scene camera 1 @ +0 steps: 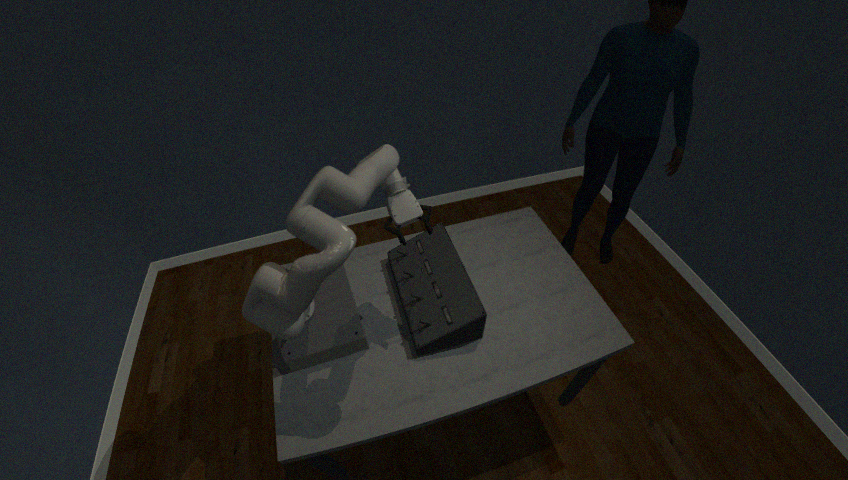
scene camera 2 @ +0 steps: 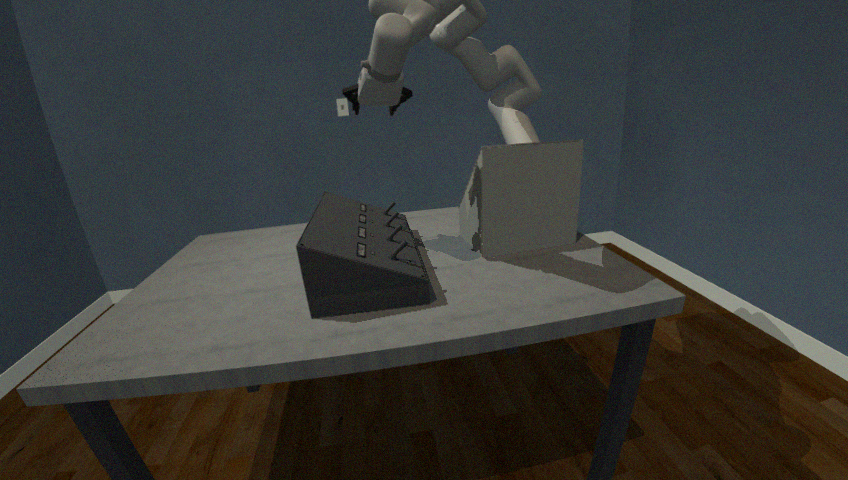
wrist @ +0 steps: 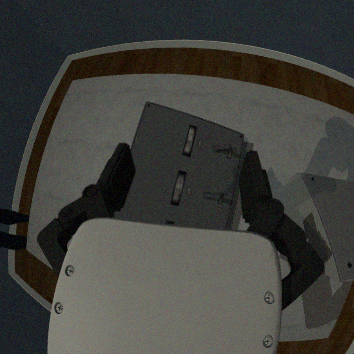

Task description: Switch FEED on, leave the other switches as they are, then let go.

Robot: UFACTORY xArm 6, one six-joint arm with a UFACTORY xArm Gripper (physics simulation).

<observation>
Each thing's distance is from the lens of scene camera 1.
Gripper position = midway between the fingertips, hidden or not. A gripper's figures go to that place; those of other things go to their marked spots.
my gripper [scene camera 1: 418,239]: 112 cm
dark sloped switch panel [scene camera 1: 449,301]: 130 cm
</observation>
